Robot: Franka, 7 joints.
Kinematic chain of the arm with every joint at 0, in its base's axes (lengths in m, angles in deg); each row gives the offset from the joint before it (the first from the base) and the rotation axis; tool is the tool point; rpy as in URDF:
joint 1: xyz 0 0 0.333 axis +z
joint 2: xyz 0 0 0 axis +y
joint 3: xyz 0 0 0.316 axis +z
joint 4: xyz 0.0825 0 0 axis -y
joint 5: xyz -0.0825 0 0.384 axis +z
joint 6: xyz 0 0 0 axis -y
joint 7: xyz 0.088 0 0 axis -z
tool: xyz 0 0 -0.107 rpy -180 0 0
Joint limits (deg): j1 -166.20..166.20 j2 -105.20..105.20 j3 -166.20..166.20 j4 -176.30..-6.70 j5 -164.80..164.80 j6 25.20..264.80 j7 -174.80..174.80
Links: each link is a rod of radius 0.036 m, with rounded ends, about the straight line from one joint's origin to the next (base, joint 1, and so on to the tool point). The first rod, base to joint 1, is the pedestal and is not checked.
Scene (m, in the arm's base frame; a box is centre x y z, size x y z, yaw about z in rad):
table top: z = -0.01
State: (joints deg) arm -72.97 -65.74 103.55 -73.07 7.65 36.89 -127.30
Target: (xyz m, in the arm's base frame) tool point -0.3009 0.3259 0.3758
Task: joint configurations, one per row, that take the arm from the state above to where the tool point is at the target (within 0.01 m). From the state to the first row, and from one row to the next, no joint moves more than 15 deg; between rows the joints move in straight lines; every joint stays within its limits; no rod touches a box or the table.
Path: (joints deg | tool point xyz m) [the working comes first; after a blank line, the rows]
Joints at the target: -16.86 -26.68 140.56 -102.12 14.54 25.20 -127.30
Straight joint move there: clear.

1: -58.94 -55.98 112.80 -80.33 9.37 33.97 -127.30 | 0.1392 0.5212 0.3607
2: -44.92 -46.21 122.06 -87.60 11.09 31.04 -127.30 | -0.0226 0.5085 0.3529
3: -30.89 -36.45 131.31 -94.86 12.82 28.12 -127.30 | -0.1783 0.4427 0.3577
4: -16.86 -26.68 140.56 -102.12 14.54 25.20 -127.30 | -0.3009 0.3259 0.3758

